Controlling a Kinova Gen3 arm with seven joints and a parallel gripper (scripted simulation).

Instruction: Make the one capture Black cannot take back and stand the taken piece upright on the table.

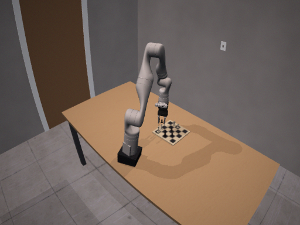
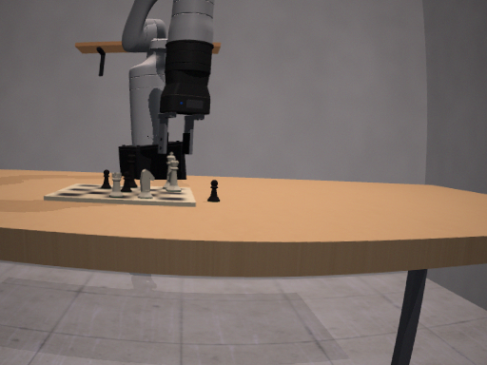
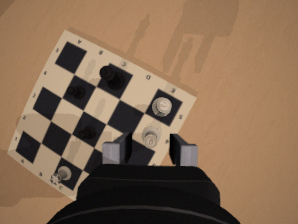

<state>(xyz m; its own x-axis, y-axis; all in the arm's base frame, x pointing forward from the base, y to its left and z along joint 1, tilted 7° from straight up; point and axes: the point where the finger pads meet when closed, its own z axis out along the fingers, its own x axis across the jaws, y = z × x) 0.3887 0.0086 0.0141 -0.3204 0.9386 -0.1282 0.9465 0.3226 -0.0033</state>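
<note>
Right now the tall white piece is 40 mm behind my hand and 50 mm below it. Round my hand: chessboard 20 mm ahead, 80 mm to the right, 80 mm below.
</note>
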